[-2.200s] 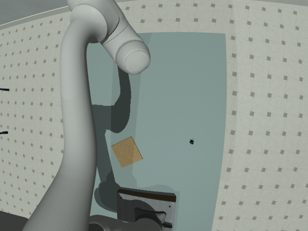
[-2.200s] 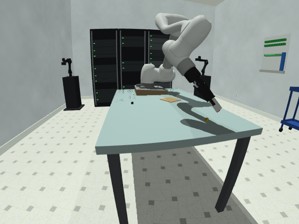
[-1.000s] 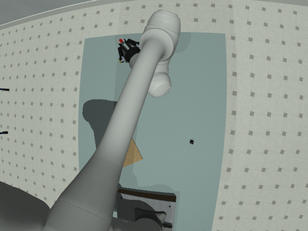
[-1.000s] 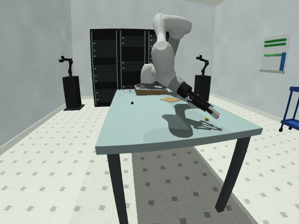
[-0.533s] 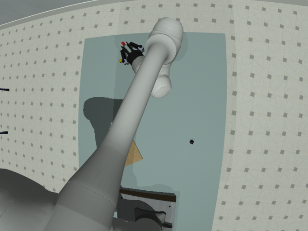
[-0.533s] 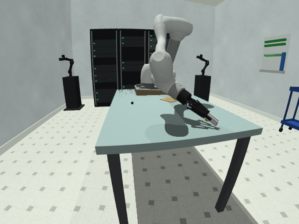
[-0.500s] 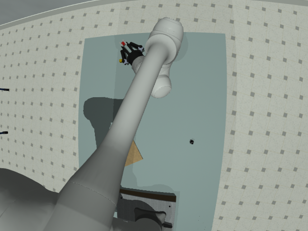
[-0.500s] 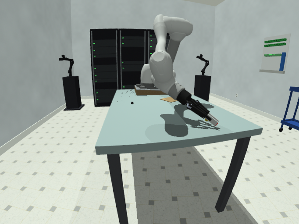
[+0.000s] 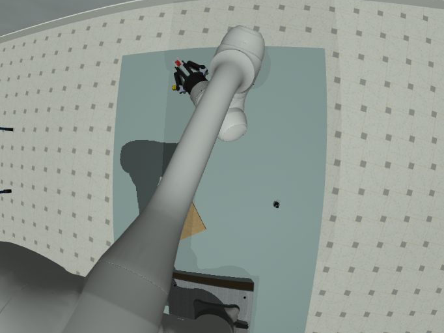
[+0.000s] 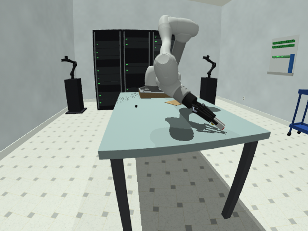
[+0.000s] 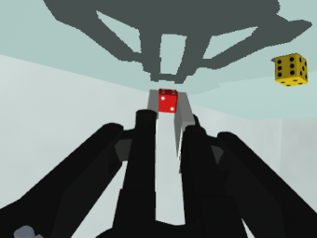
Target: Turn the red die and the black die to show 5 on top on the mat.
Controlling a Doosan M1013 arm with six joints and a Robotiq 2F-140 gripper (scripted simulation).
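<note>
My hand is 20 mm short of the red die, 10 mm to the right of it and 20 mm above it. From my hand the other things lie so: black die: 510 mm behind, 370 mm to the right, 30 mm below; tan mat: 600 mm behind, 20 mm to the right, 40 mm below; yellow die: 80 mm behind, 30 mm to the left, 30 mm below.
</note>
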